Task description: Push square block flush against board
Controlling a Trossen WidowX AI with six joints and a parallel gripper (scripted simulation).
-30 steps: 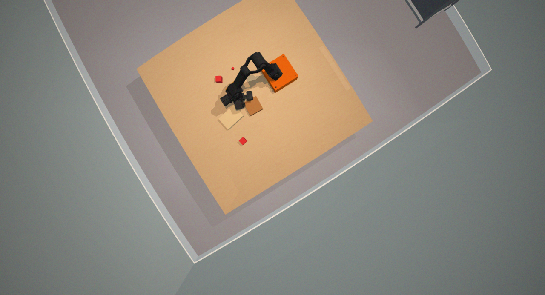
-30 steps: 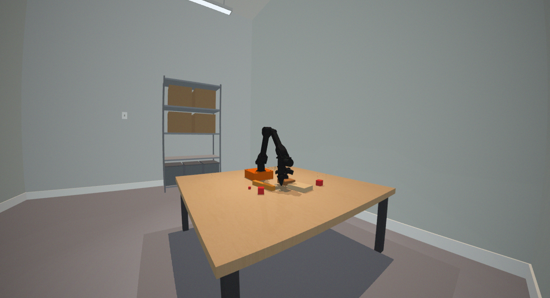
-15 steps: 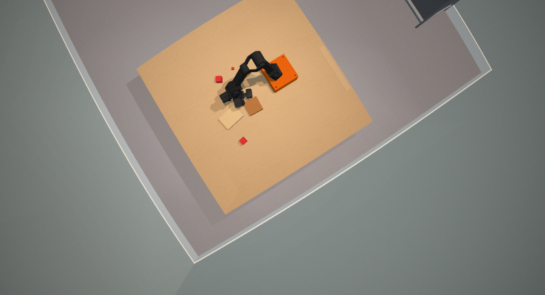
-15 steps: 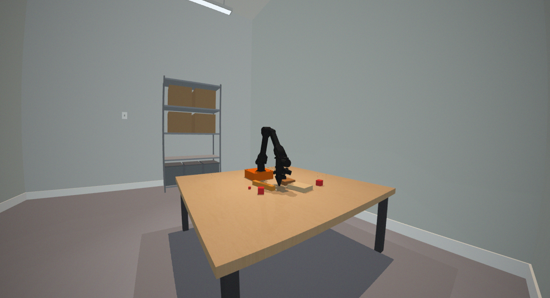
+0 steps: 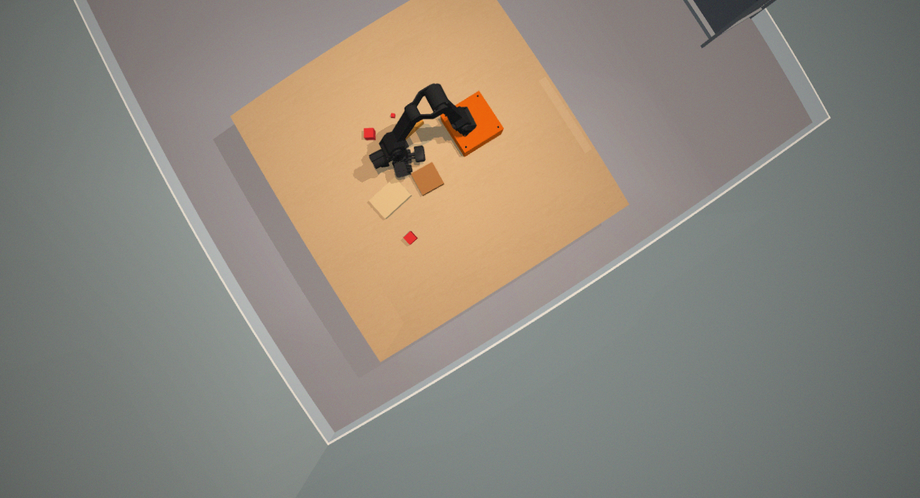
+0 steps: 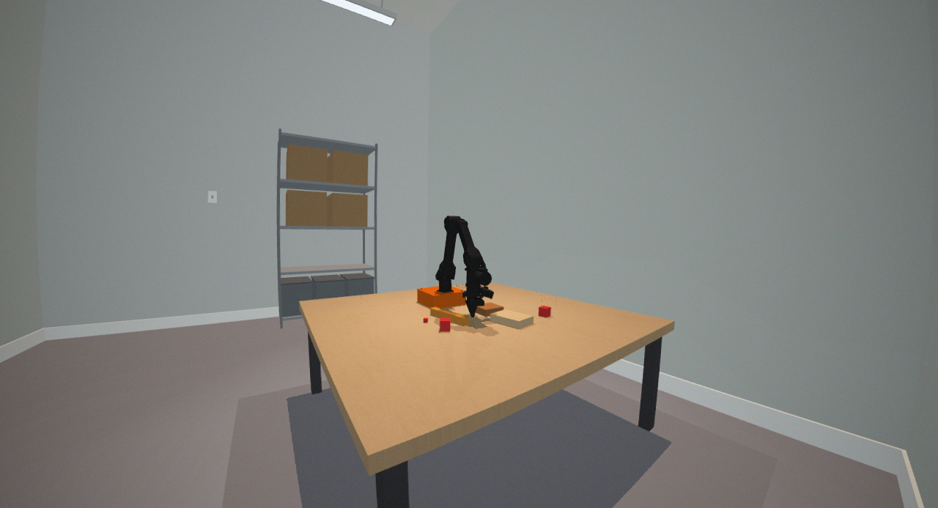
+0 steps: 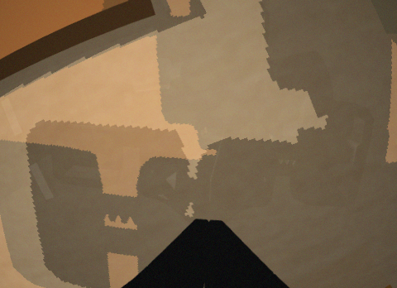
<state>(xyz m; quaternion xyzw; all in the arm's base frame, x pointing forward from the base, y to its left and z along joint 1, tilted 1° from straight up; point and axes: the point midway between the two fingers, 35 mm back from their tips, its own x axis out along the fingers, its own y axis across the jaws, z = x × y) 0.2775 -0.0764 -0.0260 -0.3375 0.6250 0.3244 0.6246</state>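
My gripper tip is 2 cm past the brown square block, 12 cm to the right of it and 1 cm below it. From my gripper tip the other things lie so: tiny red cube: 9 cm behind, 18 cm to the right; pale slab: 15 cm ahead, 8 cm to the left, 1 cm above; long orange board: 6 cm behind, 8 cm to the right, 1 cm above.
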